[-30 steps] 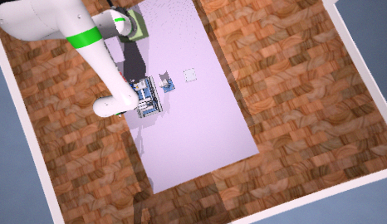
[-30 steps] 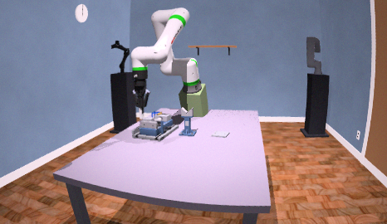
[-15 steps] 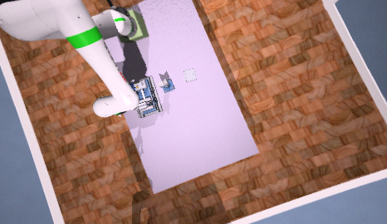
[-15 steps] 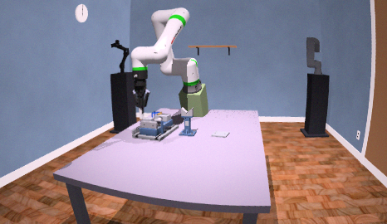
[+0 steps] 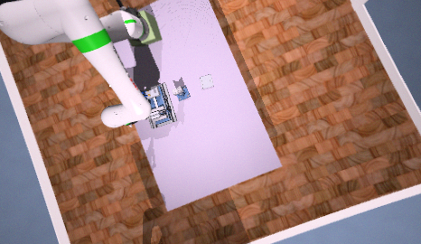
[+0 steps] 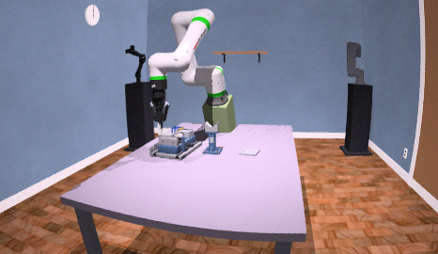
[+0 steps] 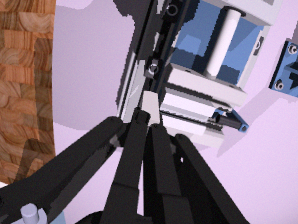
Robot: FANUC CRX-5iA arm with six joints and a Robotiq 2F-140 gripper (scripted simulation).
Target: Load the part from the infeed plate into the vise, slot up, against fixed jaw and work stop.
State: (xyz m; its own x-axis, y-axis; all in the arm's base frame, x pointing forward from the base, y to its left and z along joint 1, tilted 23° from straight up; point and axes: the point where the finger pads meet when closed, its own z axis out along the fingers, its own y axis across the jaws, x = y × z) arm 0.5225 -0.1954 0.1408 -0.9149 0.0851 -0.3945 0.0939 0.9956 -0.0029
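Right now my hand is 50 mm to the right of the part and 40 mm above it. The rest, counted from my hand: air cylinder rod (80 mm behind, 70 mm to the left, 60 mm below).
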